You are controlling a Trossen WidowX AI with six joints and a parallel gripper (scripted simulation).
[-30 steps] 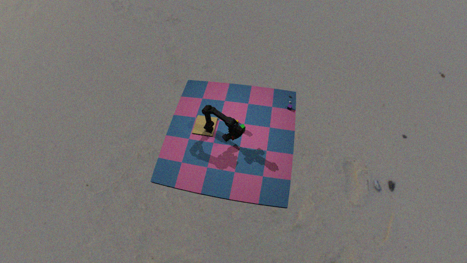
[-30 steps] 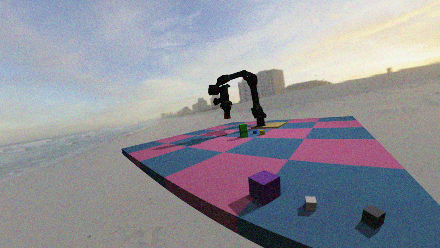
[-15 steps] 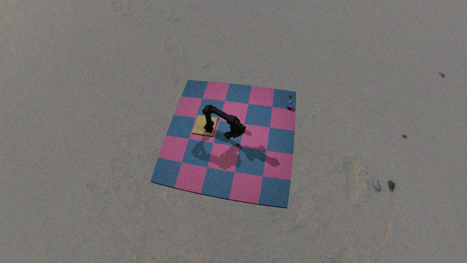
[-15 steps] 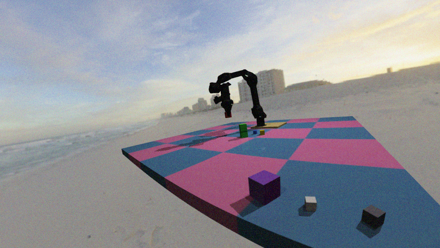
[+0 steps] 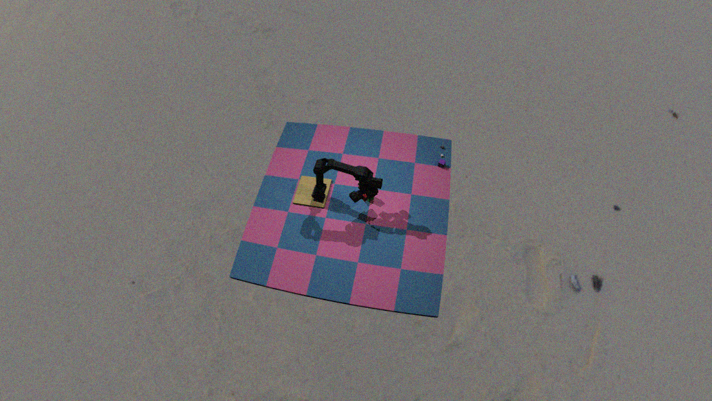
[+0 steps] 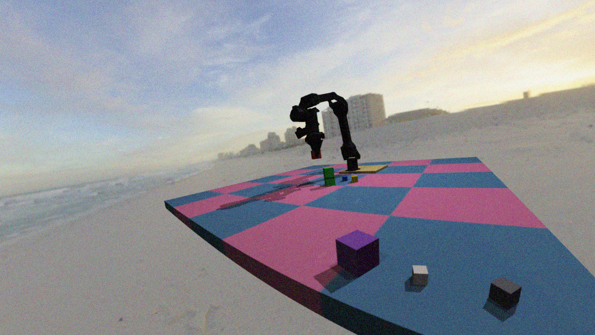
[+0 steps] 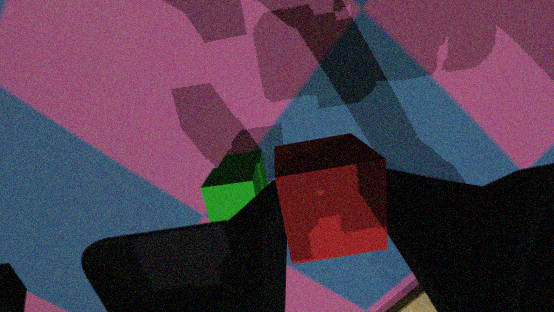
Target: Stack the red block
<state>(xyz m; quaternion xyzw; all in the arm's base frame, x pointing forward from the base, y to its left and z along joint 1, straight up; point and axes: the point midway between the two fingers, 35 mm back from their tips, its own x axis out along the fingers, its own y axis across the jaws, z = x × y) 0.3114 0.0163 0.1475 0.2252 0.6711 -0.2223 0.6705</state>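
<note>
Now: the blue block 9 cm behind my gripper tip, 8 cm to the left of it and 12 cm below it. Round my gripper tip: red block (1 cm above); then yellow block (7 cm behind, 14 cm to the left, 11 cm below); then purple cube (42 cm ahead, 46 cm to the left, 11 cm below).
</note>
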